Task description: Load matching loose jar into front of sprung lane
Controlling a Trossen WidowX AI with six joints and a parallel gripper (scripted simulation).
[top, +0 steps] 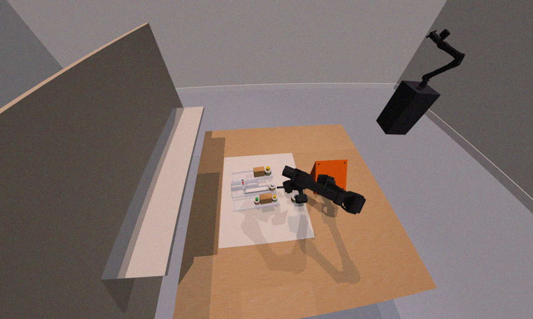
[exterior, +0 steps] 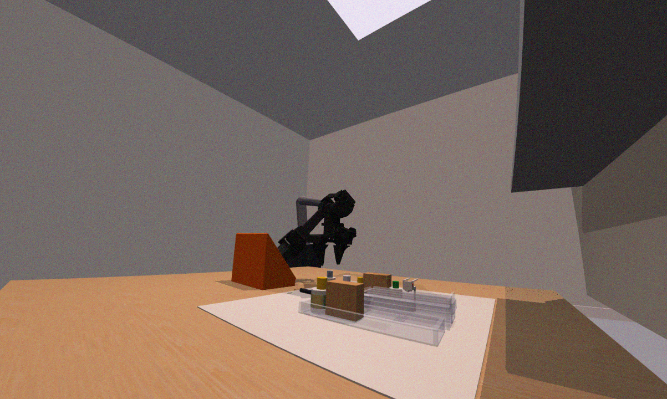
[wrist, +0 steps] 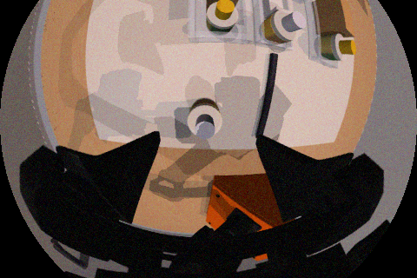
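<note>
Right now the black rod is 90 mm to the right of my gripper tip, 80 mm below it and 30 mm ahead of it. Round my gripper tip: ledge (640 mm ahead, 280 mm above, 10 mm to the right).
</note>
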